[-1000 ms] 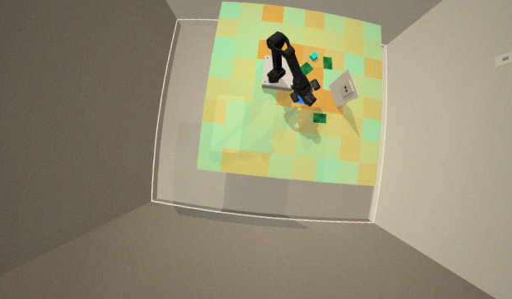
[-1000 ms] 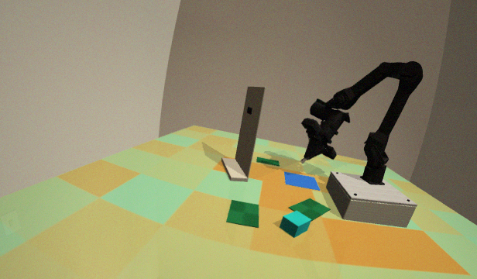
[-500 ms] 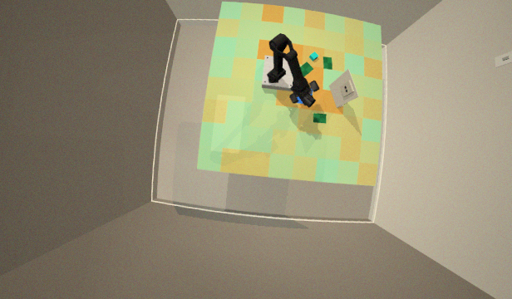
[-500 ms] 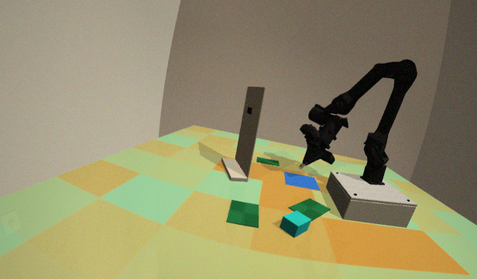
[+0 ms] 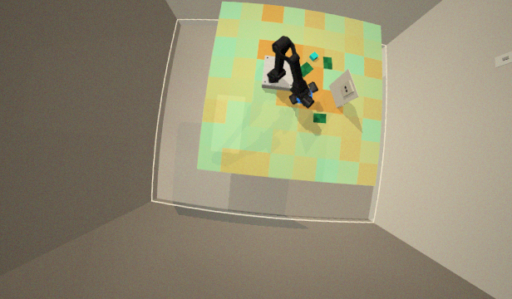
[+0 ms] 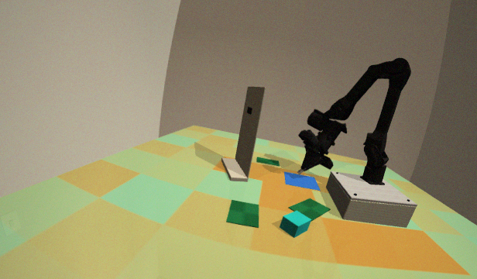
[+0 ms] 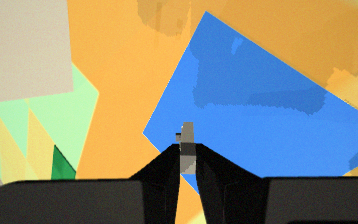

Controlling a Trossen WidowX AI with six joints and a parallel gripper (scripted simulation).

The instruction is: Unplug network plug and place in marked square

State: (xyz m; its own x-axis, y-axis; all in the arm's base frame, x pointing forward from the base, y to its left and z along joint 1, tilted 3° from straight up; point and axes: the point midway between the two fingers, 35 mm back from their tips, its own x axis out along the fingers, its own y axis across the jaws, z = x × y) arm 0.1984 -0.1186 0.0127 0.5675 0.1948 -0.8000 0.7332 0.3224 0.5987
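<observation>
My gripper tip is now 4 cm above the blue marked square and 1 cm past it. Round my gripper tip: upright beige panel (22 cm ahead, 8 cm above, 2 cm to the right); then grey network plug (right at my gripper tip).
</observation>
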